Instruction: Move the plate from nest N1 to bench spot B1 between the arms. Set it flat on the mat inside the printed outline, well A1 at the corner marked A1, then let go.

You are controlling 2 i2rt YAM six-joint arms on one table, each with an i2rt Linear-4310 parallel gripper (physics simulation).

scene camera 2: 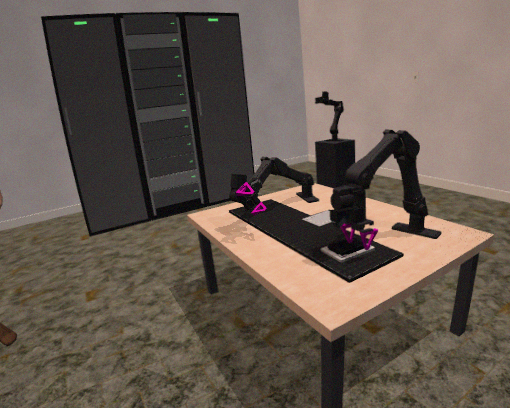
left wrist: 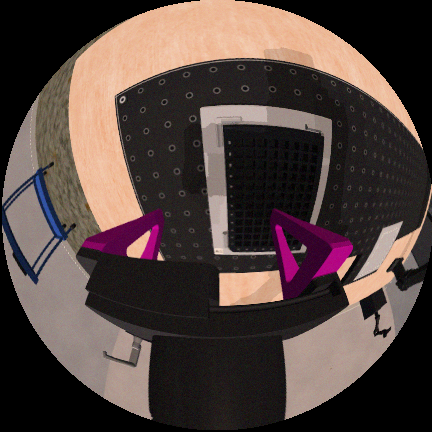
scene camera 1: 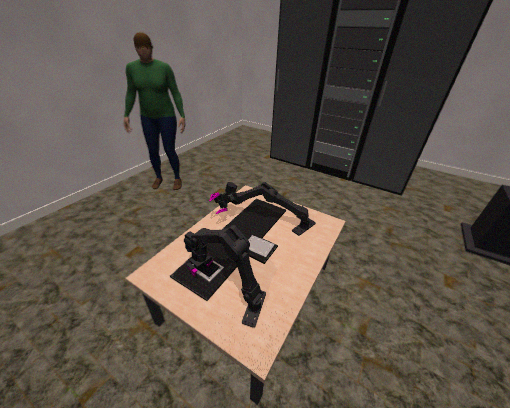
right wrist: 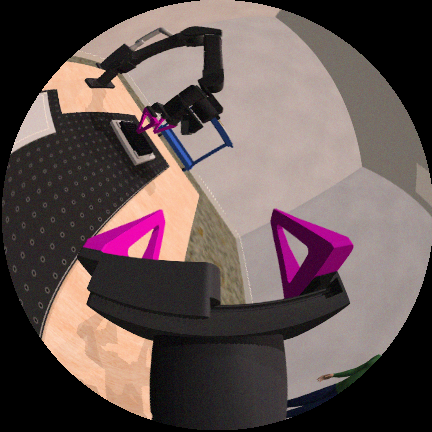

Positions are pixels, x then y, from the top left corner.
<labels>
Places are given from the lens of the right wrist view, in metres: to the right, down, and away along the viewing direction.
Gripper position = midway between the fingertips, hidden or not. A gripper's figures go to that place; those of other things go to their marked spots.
left gripper (right wrist: 145, 131): -0.22, -0.26, 0.39
right gripper (right wrist: 217, 214): 0.00, 0.00, 0.13
</labels>
